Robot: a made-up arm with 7 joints.
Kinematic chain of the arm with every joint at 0, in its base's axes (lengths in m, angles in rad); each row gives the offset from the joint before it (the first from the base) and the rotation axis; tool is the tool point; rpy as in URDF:
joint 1: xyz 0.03 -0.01 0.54 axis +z
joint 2: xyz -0.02 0.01 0 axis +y
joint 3: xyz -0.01 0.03 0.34 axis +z
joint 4: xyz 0.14 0 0 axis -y
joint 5: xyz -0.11 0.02 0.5 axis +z
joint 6: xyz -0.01 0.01 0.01 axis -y
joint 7: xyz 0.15 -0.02 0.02 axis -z
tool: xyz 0 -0.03 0 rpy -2.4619 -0.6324 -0.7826
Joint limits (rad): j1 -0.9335..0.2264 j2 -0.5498..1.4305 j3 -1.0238..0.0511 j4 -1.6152..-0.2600 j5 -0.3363..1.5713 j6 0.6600..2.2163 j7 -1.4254..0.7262
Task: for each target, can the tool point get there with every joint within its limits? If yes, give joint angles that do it. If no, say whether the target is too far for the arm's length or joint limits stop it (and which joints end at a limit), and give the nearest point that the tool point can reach.
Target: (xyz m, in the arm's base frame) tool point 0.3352 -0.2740 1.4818
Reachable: yes | joints -0.0758 -0.2054 -0.4724 -0.8784 -0.1599 1.3003 -1.1771
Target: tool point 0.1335 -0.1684 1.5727
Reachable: yes | joints -0.4163 -0.1898 -0.3875 -0.5224 1.0032 1.3795 -1.1397
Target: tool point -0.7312 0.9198 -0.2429
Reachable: no: too far | nearest point 0.3955 0.2612 -0.1659 | short by 1.307 m
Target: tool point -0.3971 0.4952 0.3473
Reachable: no: joint limits stop it (at a limit: joint 1, joint 2, joint 3, joint 4, joint 6) | nearest point 0.3887 0.2439 -0.1650 | short by 0.971 m
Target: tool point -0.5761 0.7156 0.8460
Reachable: no: joint limits stop it (at a limit: joint 1, joint 2, joint 3, joint 4, joint 6) | nearest point -0.3942 0.3644 1.3744 | short by 0.660 m
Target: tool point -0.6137 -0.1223 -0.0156
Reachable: no: joint limits stop it (at a limit: joint 1, joint 2, joint 4, joint 6, joint 7) | nearest point -0.2096 -0.6184 0.0996 | short by 0.650 m
